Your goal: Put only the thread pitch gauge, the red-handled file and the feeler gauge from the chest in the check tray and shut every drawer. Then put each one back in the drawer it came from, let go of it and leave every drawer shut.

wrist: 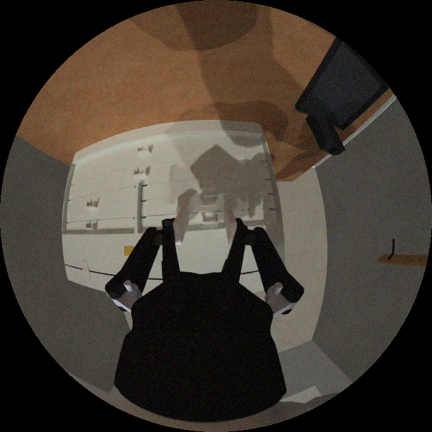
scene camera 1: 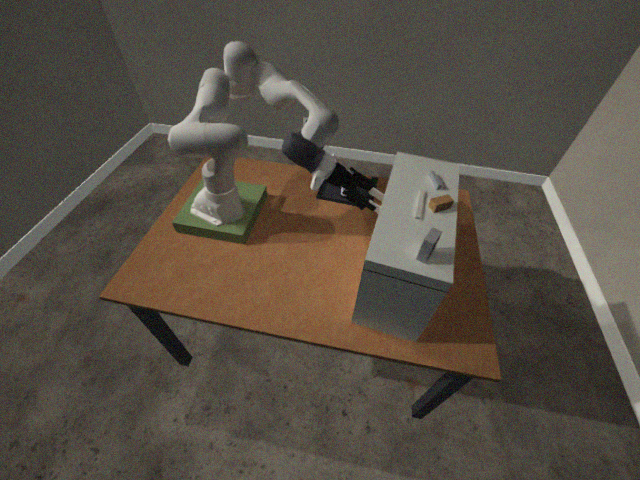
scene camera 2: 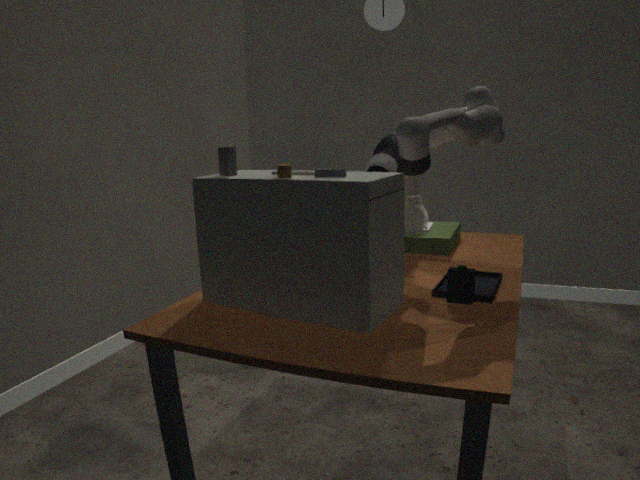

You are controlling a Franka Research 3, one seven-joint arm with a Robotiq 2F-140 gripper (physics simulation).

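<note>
The grey-white chest (scene camera 1: 395,232) (scene camera 2: 289,242) stands on the table, its drawer fronts facing the arm. In the wrist view the drawer fronts (wrist: 110,187) with small handles look flush; shadow covers part of them. The dark check tray (scene camera 1: 330,194) (wrist: 345,82) (scene camera 2: 488,285) lies beside the chest's far end; no tool shows on its visible floor. The gripper (scene camera 1: 378,201) (wrist: 207,210) is partly open and empty, its fingertips close before the right-hand drawer handles; contact cannot be told. The thread pitch gauge, red-handled file and feeler gauge do not show.
A black block (scene camera 2: 461,285) (wrist: 325,135) stands by the tray. On the chest top are a grey box (scene camera 1: 429,245), an orange block (scene camera 1: 440,203), a white bar (scene camera 1: 420,204) and a grey cylinder (scene camera 1: 436,180). The arm's green base (scene camera 1: 206,229) is opposite.
</note>
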